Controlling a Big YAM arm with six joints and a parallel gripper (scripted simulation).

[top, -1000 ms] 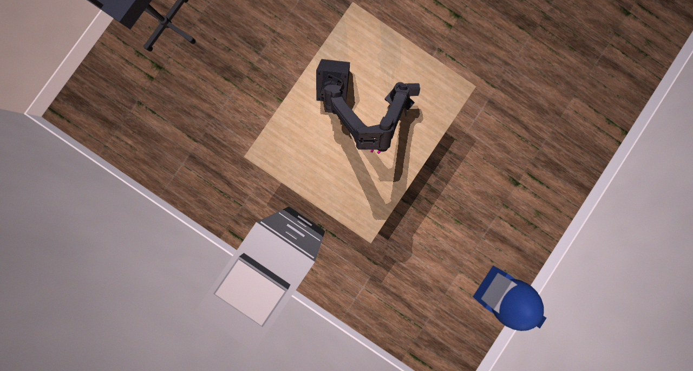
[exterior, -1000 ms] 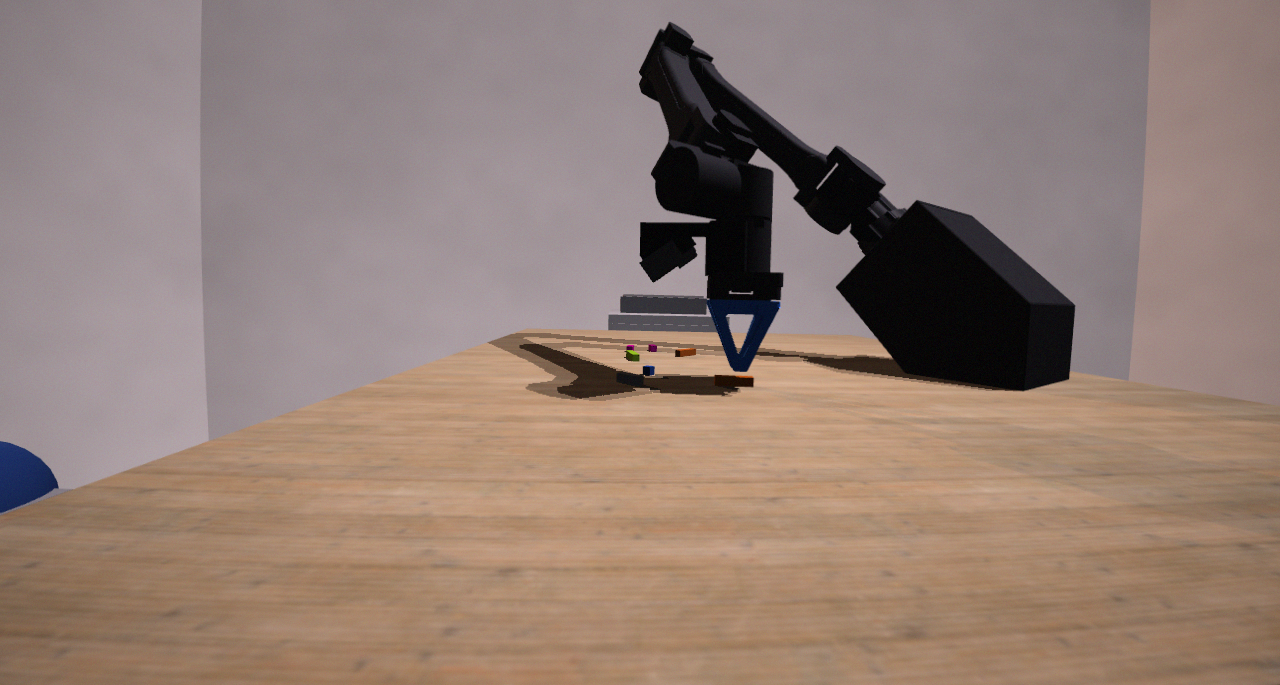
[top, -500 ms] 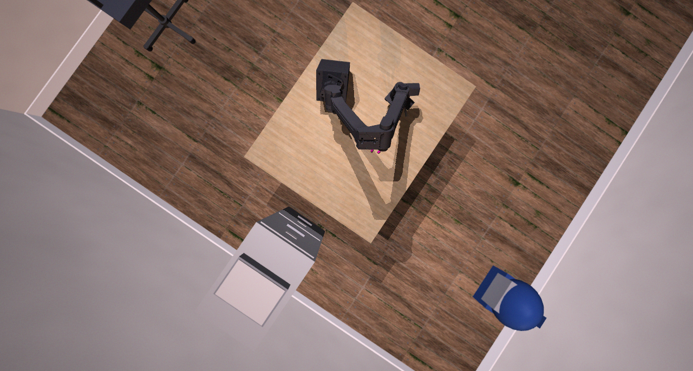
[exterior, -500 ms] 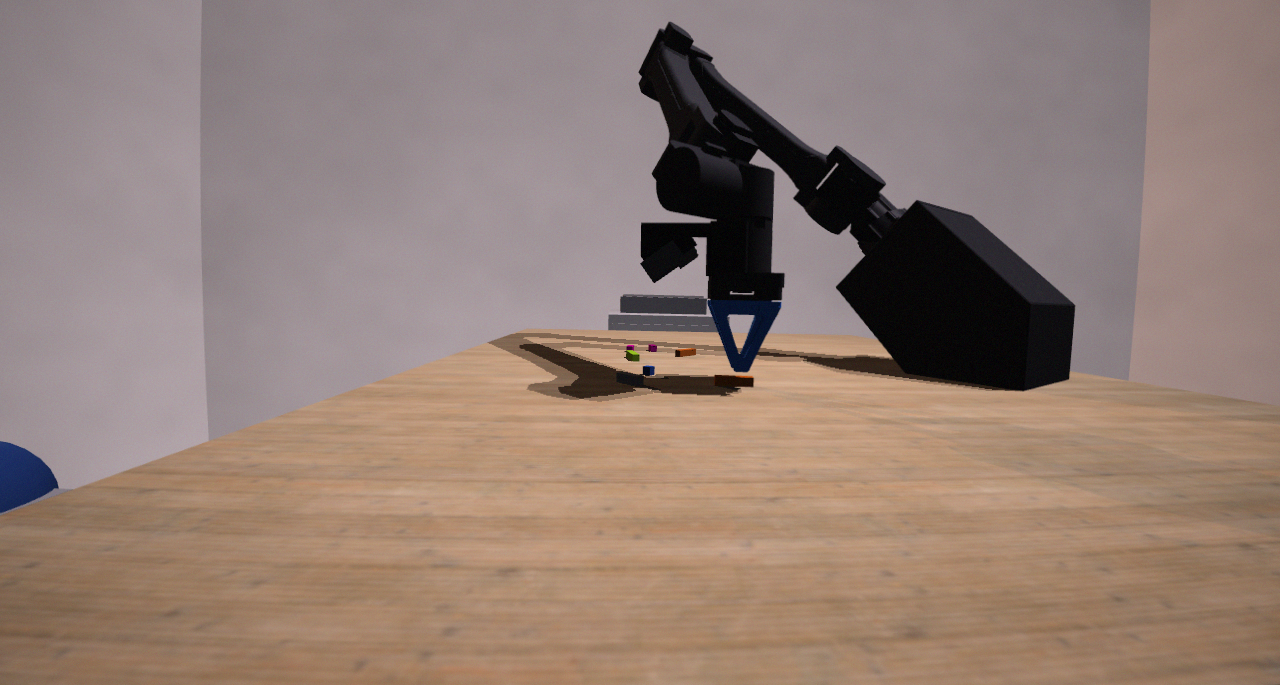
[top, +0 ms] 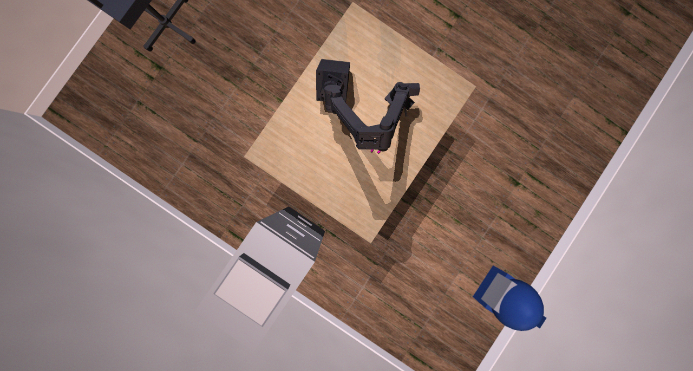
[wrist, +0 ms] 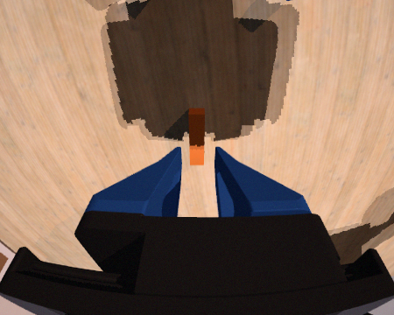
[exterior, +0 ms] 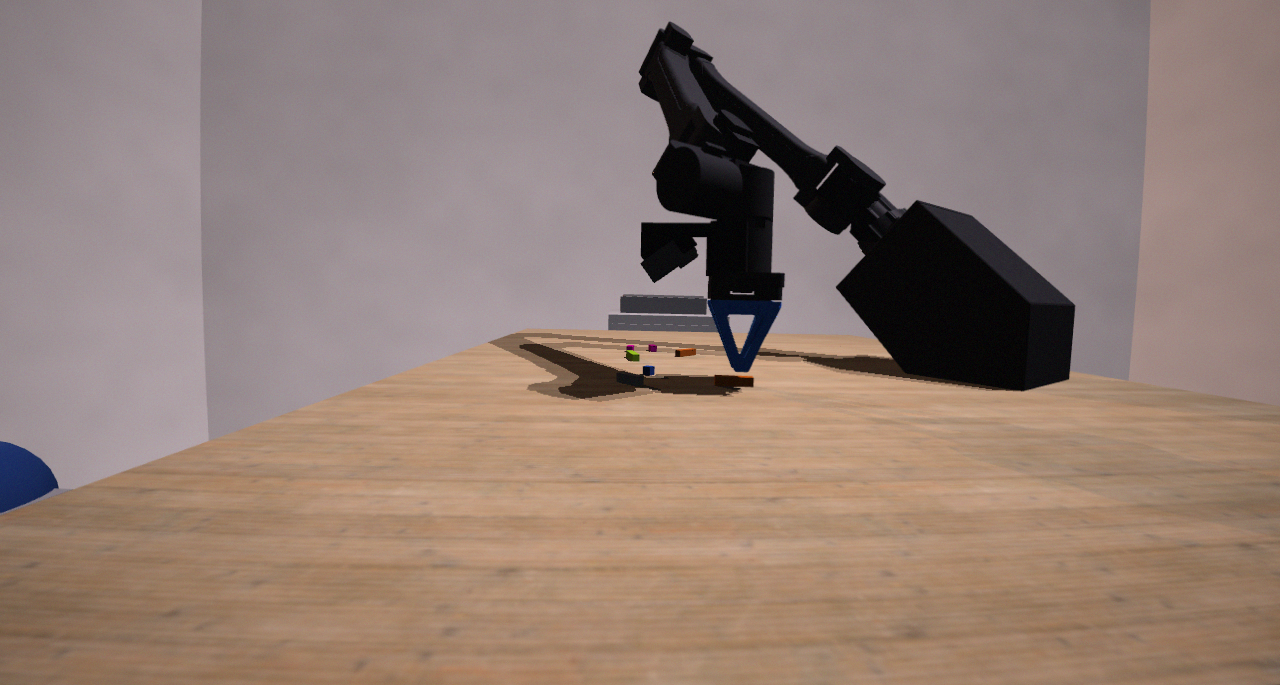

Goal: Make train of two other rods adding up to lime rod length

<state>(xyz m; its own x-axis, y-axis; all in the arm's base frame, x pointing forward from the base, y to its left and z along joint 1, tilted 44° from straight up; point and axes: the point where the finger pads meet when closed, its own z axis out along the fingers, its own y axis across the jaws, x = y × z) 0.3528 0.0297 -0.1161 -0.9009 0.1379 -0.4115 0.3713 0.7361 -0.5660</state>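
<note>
The blue rod is 80 mm to the right of my hand, 70 mm ahead of it and 20 mm below it. Round my hand: grey rod (110 mm ahead, 30 mm to the right, 20 mm below); lime rod (210 mm to the right, 50 mm ahead, 20 mm below).
</note>
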